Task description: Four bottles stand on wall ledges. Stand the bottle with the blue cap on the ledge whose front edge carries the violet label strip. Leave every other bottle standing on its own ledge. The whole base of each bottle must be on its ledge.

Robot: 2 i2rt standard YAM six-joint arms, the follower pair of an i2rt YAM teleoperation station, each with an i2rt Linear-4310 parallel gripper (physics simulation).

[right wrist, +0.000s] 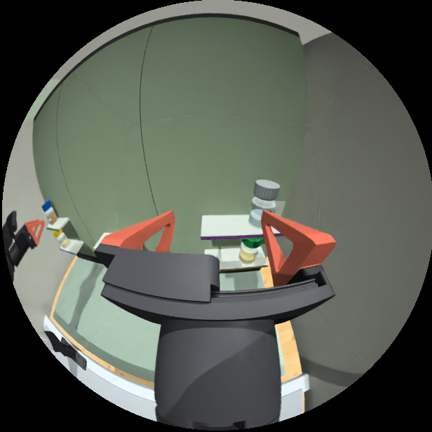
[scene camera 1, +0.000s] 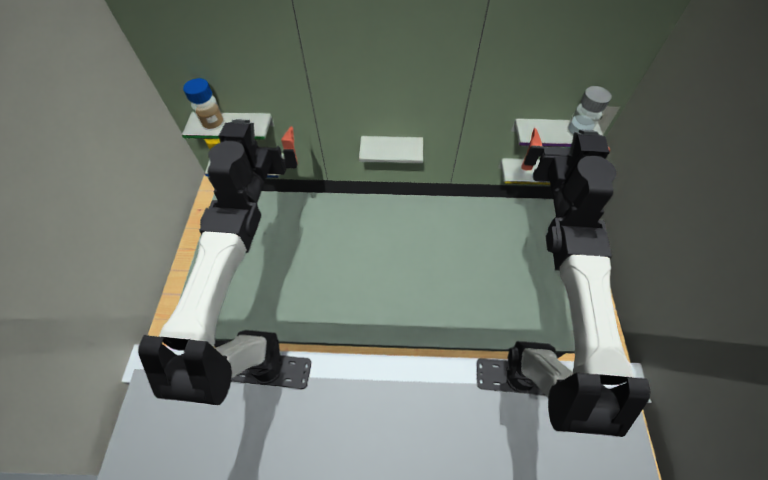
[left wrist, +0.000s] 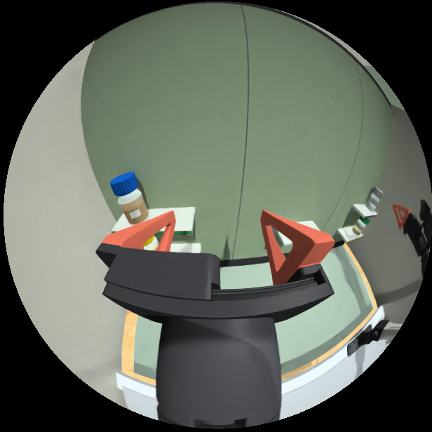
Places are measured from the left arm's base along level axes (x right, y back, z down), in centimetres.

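Pixels of known places: left gripper, fingertip midpoint: [scene camera 1: 269, 127]; right gripper, fingertip midpoint: [scene camera 1: 559, 131]; left arm's base, origin of the base link: [scene camera 1: 268, 370]; right arm's base, origin of the base link: [scene camera 1: 519, 377].
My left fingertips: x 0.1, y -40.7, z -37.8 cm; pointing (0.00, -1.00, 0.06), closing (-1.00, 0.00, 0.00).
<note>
Ahead of a thing's pixels: the offset from my left fingertips to its middle. Level surfaces: height alone.
The blue-capped bottle {dx -18.8, dy -9.7, dz +3.4 cm} [scene camera 1: 203, 107] [left wrist: 131, 200] [right wrist: 49, 212] stands on the left part of the green-strip ledge [scene camera 1: 249, 120] [left wrist: 180, 215]. The violet-strip ledge [scene camera 1: 535, 130] [right wrist: 220, 226] is at the right; a grey-capped bottle {dx +69.0, dy -14.5, dz +3.4 cm} [scene camera 1: 591, 104] [left wrist: 374, 199] [right wrist: 264, 200] stands on its right part. A yellow-capped bottle [left wrist: 149, 242] [right wrist: 61, 237] stands on the lower left ledge [left wrist: 190, 247]. A green-capped bottle [right wrist: 250, 249] stands on the yellow-strip ledge {dx +64.5, dy -14.0, dz +23.3 cm} [scene camera 1: 512, 169] [right wrist: 215, 257]. My left gripper [left wrist: 217, 215] is open and empty, right of and before the blue-capped bottle. My right gripper [right wrist: 217, 215] is open and empty before the violet-strip ledge.
A small white ledge {dx +24.6, dy -11.7, dz +16.3 cm} [scene camera 1: 391, 149] is on the wall between the two ledge pairs. Side walls stand close outside both arms. A green mat {dz +40.1 cm} [scene camera 1: 396, 260] covers the table below. The lower ledges sit close under the upper ones.
</note>
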